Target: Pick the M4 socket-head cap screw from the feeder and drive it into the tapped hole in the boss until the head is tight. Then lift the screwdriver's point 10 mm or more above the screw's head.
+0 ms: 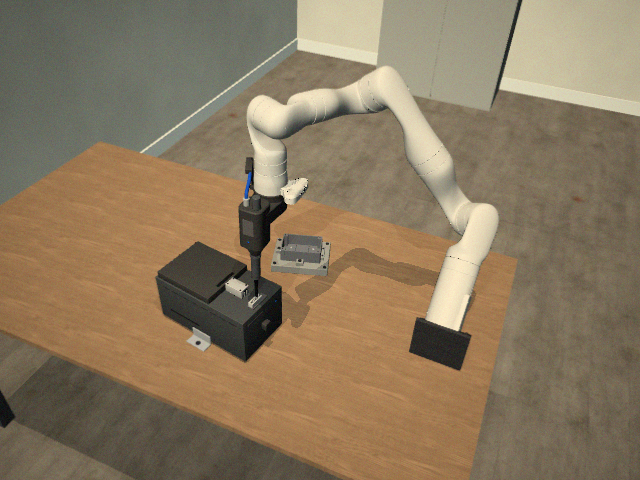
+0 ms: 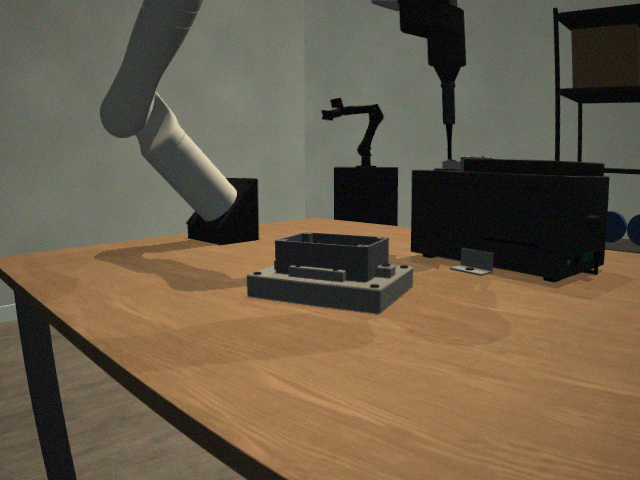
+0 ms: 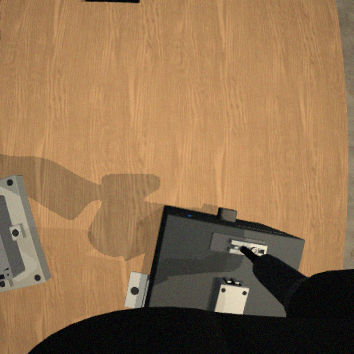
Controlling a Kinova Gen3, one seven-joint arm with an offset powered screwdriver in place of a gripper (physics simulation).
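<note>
My screwdriver [image 1: 256, 295] [image 2: 449, 159] [image 3: 243, 249] points down, its thin bit ending at the light pick-up block [image 1: 253, 301] [image 2: 451, 165] [image 3: 262, 248] on top of the dark feeder [image 1: 201, 310] [image 2: 506, 211] [image 3: 175, 290]. Contact there is too small to judge. The M4 screw cannot be made out at the bit's point, so I cannot tell whether the bit bears one. The grey open-topped housing [image 1: 301, 252] [image 2: 320, 259] sits on its base plate [image 1: 289, 269] [image 2: 310, 298] [image 3: 31, 250], apart from the feeder. The boss's tapped hole cannot be singled out.
A light block [image 1: 236, 287] [image 3: 232, 297] stands on the feeder near the bit. A metal bracket [image 1: 199, 339] [image 2: 473, 263] [image 3: 135, 291] sticks out at the feeder's foot. The arm's dark base mount [image 1: 439, 343] [image 2: 245, 206] stands on the wooden table [image 1: 330, 382] [image 2: 387, 392] [image 3: 190, 100].
</note>
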